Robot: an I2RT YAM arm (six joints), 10 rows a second.
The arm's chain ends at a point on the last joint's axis. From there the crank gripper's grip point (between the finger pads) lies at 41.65 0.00 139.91 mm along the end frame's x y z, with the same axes.
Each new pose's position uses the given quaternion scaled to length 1; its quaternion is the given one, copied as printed.
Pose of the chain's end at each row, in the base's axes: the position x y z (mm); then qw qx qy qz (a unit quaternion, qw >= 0):
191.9 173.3 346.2 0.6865 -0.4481 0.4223 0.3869
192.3 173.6 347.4 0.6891 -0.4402 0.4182 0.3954
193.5 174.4 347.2 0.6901 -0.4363 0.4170 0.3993
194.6 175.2 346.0 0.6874 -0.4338 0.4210 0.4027
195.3 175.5 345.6 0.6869 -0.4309 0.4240 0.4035
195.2 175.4 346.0 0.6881 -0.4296 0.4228 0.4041
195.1 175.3 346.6 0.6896 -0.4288 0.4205 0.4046
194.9 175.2 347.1 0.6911 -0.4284 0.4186 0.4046
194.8 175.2 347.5 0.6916 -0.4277 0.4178 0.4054
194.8 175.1 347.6 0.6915 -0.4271 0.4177 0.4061
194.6 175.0 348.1 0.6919 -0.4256 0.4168 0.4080
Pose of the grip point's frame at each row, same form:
238.8 311.4 341.4 0.6865 -0.4481 0.4223 0.3869
238.3 312.1 345.6 0.6891 -0.4402 0.4182 0.3954
239.2 313.1 346.7 0.6901 -0.4363 0.4170 0.3993
240.1 313.9 345.0 0.6874 -0.4338 0.4210 0.4027
241.3 314.1 344.5 0.6869 -0.4309 0.4240 0.4035
241.2 313.9 345.6 0.6881 -0.4296 0.4228 0.4041
241.0 313.9 347.0 0.6896 -0.4288 0.4205 0.4046
240.8 313.8 348.1 0.6911 -0.4284 0.4186 0.4046
240.6 313.8 348.9 0.6916 -0.4277 0.4178 0.4054
240.5 313.7 349.1 0.6915 -0.4271 0.4177 0.4061
240.0 313.7 350.2 0.6919 -0.4256 0.4168 0.4080

